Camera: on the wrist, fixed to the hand. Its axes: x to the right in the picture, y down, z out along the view.
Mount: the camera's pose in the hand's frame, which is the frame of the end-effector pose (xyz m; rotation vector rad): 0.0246 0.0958 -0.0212 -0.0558 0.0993 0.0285
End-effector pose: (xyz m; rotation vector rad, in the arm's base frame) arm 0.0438 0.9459 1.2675 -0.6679 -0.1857 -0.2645
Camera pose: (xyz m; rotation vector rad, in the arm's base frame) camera 0.0977 1.0002 1.2014 -0.7105 -0.0740 -0.2756
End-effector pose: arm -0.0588 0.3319 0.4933 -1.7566 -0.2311 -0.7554
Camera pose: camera 0.0017 0.2755 0.4351 -1.7659 -0.1188 -0.8329
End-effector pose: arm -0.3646 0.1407 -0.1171 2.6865 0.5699 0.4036
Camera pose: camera -0.3185 0.0759 -0.0546 2.6353 0.5407 0.5551
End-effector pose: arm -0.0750 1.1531 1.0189 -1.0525 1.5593 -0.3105
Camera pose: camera -0.1348 1.1809 0.9422 -1.0708 1.6788 -0.3051
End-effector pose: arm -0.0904 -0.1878 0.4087 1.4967 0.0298 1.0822
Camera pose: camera -0.1421 -0.1834 0.4955 1.3964 0.0473 1.1707
